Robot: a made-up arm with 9 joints.
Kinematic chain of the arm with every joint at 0, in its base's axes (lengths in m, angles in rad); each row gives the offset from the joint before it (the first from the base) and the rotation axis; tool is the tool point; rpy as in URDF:
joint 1: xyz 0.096 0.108 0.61 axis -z
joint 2: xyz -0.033 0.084 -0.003 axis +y
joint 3: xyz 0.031 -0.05 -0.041 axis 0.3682 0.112 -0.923
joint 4: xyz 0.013 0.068 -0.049 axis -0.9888 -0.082 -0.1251
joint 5: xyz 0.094 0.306 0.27 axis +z
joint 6: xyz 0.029 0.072 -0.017 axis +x
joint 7: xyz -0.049 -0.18 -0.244 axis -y
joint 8: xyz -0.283 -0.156 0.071 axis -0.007 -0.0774 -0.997
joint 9: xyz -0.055 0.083 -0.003 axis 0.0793 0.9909 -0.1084
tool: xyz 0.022 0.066 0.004 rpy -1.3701 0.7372 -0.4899
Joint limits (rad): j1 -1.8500..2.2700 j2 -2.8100..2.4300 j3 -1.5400..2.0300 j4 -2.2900..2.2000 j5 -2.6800..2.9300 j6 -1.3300..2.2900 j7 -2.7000..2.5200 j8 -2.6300..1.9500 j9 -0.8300..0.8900
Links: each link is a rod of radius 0.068 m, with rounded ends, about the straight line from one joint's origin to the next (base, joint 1, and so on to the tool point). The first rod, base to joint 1, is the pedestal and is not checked.
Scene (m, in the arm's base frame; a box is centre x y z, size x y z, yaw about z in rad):
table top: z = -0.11
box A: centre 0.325 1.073 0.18 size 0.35 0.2 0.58 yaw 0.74
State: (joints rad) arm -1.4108 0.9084 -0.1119 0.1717 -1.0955 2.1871 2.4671 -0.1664 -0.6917
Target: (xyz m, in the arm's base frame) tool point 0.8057 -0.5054 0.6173
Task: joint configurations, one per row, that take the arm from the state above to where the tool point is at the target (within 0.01 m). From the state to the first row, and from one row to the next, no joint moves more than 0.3 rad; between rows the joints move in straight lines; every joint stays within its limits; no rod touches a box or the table.
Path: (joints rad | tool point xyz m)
1: -1.2788 0.6466 -0.0878 0.1129 -1.0793 2.2077 2.4299 -0.0603 -0.7194 | -0.3108 0.9581 0.3929
2: -1.1467 0.3849 -0.0636 0.0542 -1.0631 2.2283 2.3926 0.0459 -0.7470 | -0.1708 1.0334 0.6270
3: -1.0147 0.1231 -0.0395 -0.0046 -1.0469 2.2488 2.3554 0.1520 -0.7747 | -0.0536 1.0224 0.8628
4: -0.8827 -0.1386 -0.0153 -0.0634 -1.0308 2.2694 2.3181 0.2581 -0.8023 | 0.0150 0.9409 1.0780
5: -0.7507 -0.4004 0.0088 -0.1221 -1.0146 2.2900 2.2809 0.3642 -0.8300 | 0.0183 0.8151 1.2523
6: -0.6057 -0.1638 0.2628 -0.2345 -1.0200 2.2753 2.3606 0.2816 -0.7739 | 0.4851 0.7223 1.1873
7: -0.4608 0.0727 0.5167 -0.3469 -1.0254 2.2606 2.4403 0.1990 -0.7178 | 0.8325 0.4494 0.9960
8: -0.3159 0.3093 0.7707 -0.4593 -1.0309 2.2459 2.5200 0.1164 -0.6617 | 0.9555 0.0627 0.7534
9: -0.2356 0.3668 0.9571 -0.4555 -1.1386 2.2680 2.3805 -0.1452 -0.6998 | 0.9290 -0.2337 0.6794
10: -0.1553 0.4244 1.1435 -0.4517 -1.2464 2.2900 2.2410 -0.4067 -0.7380 | 0.8057 -0.5054 0.6173

